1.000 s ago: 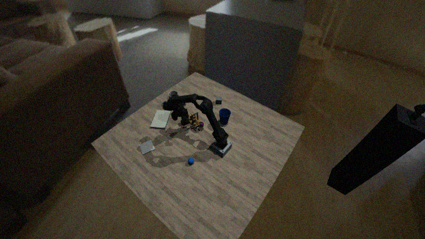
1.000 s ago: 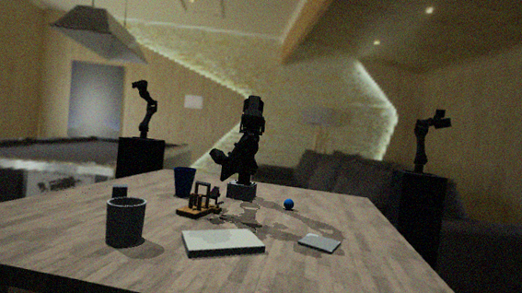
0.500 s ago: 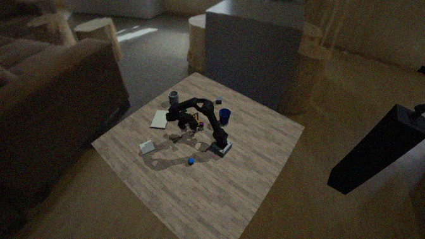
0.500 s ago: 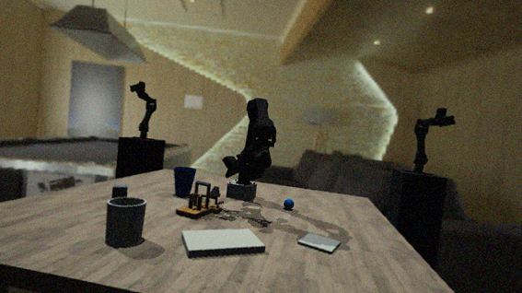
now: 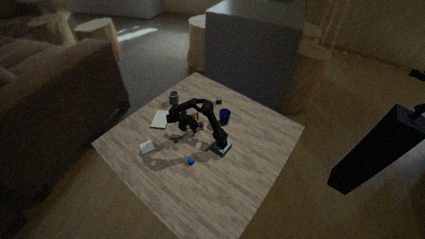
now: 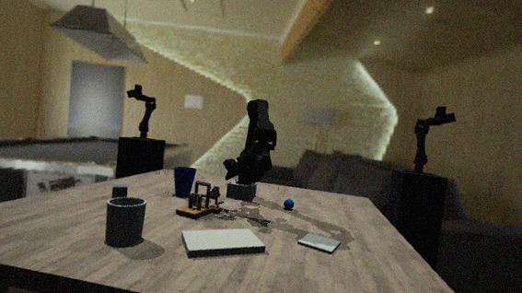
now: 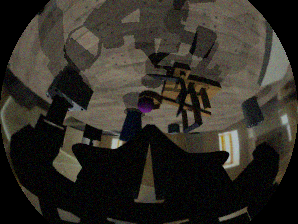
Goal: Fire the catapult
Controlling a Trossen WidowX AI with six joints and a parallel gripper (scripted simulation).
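My gripper tip is 20 mm past the purple ball, 40 mm to the left of it and 60 mm above it. Also, from my gripper tip: blue cup (120 mm behind, 220 mm to the right, 90 mm below); then blue ball (160 mm behind, 240 mm to the left, 100 mm below); then wooden catapult (50 mm ahead, 40 mm to the right, 70 mm below).
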